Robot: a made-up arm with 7 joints. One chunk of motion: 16 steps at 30 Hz.
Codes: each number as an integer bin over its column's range. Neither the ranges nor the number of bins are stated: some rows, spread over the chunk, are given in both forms.
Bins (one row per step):
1: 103 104 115 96 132 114
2: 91 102 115 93 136 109
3: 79 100 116 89 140 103
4: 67 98 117 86 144 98
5: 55 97 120 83 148 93
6: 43 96 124 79 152 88
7: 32 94 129 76 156 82
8: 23 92 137 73 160 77
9: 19 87 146 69 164 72
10: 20 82 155 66 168 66
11: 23 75 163 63 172 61
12: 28 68 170 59 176 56
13: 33 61 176 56 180 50
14: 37 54 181 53 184 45
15: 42 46 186 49 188 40
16: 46 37 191 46 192 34
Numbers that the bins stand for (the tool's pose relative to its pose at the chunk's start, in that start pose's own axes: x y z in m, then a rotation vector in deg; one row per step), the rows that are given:
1: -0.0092 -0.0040 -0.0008 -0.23 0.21 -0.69
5: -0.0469 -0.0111 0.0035 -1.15 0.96 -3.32
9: -0.0751 -0.0213 0.0260 -2.15 1.72 -5.96
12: -0.0680 -0.0407 0.0467 -2.85 2.29 -7.97
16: -0.0539 -0.0723 0.0648 -3.77 3.04 -10.74
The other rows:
2: -0.0186 -0.0060 -0.0008 -0.45 0.40 -1.31
3: -0.0280 -0.0080 0.0001 -0.73 0.59 -2.07
4: -0.0375 -0.0101 0.0009 -0.94 0.77 -2.70
6: -0.0563 -0.0121 0.0070 -1.44 1.15 -3.95
7: -0.0649 -0.0142 0.0113 -1.65 1.34 -4.71
8: -0.0720 -0.0162 0.0182 -1.86 1.53 -5.34
10: -0.0743 -0.0264 0.0337 -2.36 1.91 -6.72
11: -0.0720 -0.0335 0.0406 -2.57 2.10 -7.35
13: -0.0641 -0.0478 0.0518 -3.07 2.48 -8.73
14: -0.0610 -0.0549 0.0562 -3.28 2.66 -9.36
15: -0.0571 -0.0631 0.0605 -3.56 2.85 -9.98

